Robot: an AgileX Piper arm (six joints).
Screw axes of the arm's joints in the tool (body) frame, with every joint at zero. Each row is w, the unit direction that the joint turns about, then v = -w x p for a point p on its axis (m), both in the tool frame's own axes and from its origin. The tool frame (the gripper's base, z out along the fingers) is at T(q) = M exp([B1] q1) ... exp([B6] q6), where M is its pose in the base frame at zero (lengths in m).
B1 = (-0.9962, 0, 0.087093, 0.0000, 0.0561, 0.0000)
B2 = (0, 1, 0, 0.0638, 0.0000, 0.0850)
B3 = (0, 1, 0, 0.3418, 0.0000, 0.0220)
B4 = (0, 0, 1, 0.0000, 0.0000, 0.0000)
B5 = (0, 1, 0, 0.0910, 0.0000, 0.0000)
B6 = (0, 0, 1, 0.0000, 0.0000, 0.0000)
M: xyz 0.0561 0.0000 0.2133 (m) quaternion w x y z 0.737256 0 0.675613 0
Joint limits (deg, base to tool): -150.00..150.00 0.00..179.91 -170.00..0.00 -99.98..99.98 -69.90..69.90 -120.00..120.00
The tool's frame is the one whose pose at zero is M.
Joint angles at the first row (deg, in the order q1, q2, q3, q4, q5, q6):
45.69, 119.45, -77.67, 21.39, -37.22, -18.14
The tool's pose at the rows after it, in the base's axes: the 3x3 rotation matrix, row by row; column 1 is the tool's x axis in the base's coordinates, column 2 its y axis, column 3 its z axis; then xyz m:
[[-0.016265, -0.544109, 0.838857], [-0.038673, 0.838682, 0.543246], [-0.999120, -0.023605, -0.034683]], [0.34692, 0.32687, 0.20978]
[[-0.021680, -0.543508, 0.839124], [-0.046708, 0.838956, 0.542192], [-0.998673, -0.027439, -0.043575]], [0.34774, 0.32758, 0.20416]
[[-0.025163, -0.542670, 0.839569], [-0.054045, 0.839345, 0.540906], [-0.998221, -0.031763, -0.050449]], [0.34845, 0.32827, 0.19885]
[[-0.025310, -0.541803, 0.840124], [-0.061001, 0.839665, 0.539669], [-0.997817, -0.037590, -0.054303]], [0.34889, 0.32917, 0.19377]
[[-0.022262, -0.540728, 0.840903], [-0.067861, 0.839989, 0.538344], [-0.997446, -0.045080, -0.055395]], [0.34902, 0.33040, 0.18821]
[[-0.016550, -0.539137, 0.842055], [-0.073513, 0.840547, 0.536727], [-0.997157, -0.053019, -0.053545]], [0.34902, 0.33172, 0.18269]
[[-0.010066, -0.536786, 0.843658], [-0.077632, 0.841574, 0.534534], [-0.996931, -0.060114, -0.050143]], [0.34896, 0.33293, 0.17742]
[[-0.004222, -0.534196, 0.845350], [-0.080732, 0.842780, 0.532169], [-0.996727, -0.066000, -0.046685]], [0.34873, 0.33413, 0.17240]
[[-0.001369, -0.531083, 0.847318], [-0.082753, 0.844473, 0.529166], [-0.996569, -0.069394, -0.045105]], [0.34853, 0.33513, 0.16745]
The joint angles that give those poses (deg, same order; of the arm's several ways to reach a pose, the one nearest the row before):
45.72, 120.13, -77.68, 21.38, -37.36, -18.18
45.72, 120.85, -77.70, 21.38, -37.55, -18.25
45.73, 121.55, -77.71, 21.38, -37.83, -18.34
45.79, 122.25, -77.73, 21.38, -38.30, -18.51
45.92, 123.05, -77.73, 21.38, -39.04, -18.75
46.08, 123.88, -77.73, 21.38, -39.99, -19.00
46.25, 124.69, -77.73, 21.42, -41.03, -19.23
46.43, 125.47, -77.73, 21.52, -42.03, -19.44
46.60, 126.21, -77.73, 21.72, -42.91, -19.58

